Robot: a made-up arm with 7 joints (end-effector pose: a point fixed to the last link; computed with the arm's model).
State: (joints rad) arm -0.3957 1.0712 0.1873 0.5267 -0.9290 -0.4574 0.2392
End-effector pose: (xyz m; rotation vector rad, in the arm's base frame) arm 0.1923 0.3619 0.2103 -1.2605 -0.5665 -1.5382
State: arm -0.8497 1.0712 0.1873 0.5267 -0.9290 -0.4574 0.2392
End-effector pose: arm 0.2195 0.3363 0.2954 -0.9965 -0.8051 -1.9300
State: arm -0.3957 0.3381 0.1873 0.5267 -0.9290 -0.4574 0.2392
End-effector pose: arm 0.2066 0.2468 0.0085 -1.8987 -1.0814 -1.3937
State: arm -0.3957 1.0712 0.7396 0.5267 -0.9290 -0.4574 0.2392
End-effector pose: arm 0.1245 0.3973 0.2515 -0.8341 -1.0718 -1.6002
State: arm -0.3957 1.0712 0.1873 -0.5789 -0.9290 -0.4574 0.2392
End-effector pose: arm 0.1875 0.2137 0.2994 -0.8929 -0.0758 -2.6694
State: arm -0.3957 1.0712 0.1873 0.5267 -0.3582 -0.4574 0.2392
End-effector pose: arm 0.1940 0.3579 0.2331 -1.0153 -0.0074 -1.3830
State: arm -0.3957 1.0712 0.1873 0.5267 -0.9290 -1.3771 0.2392
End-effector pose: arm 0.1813 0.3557 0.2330 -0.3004 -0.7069 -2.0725
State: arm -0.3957 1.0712 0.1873 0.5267 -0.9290 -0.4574 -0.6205
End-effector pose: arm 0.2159 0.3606 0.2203 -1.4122 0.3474 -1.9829
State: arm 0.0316 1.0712 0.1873 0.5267 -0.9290 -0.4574 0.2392
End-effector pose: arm 0.1334 0.3832 0.1489 -1.4456 -0.3402 -1.1454
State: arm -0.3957 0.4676 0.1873 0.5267 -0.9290 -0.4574 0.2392
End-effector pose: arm 0.2061 0.2775 0.0373 -1.7877 -0.9883 -1.4333
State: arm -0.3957 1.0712 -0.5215 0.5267 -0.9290 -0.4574 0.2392
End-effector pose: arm 0.2225 0.3061 0.1198 -1.6993 0.1334 -1.3240
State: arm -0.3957 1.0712 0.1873 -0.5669 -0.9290 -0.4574 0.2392
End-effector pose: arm 0.1886 0.2153 0.2988 -0.8992 -0.0825 -2.6580
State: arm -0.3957 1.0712 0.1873 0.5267 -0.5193 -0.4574 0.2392
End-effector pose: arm 0.1929 0.3602 0.2270 -1.0885 -0.1602 -1.4338
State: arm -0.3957 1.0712 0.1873 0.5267 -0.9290 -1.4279 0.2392
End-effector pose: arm 0.1802 0.3551 0.2338 -0.2423 -0.7117 -2.0936
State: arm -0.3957 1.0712 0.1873 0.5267 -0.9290 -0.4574 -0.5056
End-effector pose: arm 0.2128 0.3620 0.2193 -1.4023 0.2158 -1.9348
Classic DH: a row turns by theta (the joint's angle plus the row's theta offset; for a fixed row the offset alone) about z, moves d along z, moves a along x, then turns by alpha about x. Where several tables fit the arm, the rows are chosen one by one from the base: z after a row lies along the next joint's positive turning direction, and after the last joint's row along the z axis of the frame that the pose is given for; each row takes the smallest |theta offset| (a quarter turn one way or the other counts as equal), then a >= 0, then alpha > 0; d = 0 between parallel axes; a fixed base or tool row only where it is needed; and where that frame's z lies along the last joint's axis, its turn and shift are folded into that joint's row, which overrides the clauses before.
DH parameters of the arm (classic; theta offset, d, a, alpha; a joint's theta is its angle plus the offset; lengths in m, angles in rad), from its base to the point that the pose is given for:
base (fixed): -0.071 0.2174 -0.0107 -1.3004
joint 1: -1.3111 0.0617 0.0003 -1.5708
joint 2: 1.2915 0.0268 -0.03 1.5708
joint 3: 1.5708 -0.1987 0.0202 -1.5708
joint 4: -1.5708 0.04 0.0099 -1.5708
joint 5: 0 0.1334 -0.0068 1.5708
joint 6: 1.5708 0.01 0.0266 1.5708
joint 7: -1.1758 -0.011 -0.0248 -1.6247
tool (fixed): -1.0722 0.0184 0 0

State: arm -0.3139 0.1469 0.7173 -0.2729 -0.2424 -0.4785 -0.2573
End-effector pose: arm 0.1375 0.2786 0.1223 -0.8823 -0.3572 -1.9820
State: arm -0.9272 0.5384 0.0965 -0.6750 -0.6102 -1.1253 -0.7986
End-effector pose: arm 0.1470 0.1668 0.3322 1.3737 0.3141 -2.6700
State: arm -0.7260 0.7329 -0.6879 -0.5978 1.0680 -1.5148 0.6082
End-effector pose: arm 0.1587 0.0775 0.2461 -1.1841 -0.6363 2.4585
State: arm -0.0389 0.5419 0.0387 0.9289 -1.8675 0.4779 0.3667
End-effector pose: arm 0.0561 0.2587 -0.0500 -2.6439 -1.5040 0.3939
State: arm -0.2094 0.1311 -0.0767 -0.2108 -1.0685 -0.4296 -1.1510
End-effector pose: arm 0.2271 0.1324 0.0726 0.8383 -0.1748 2.4659
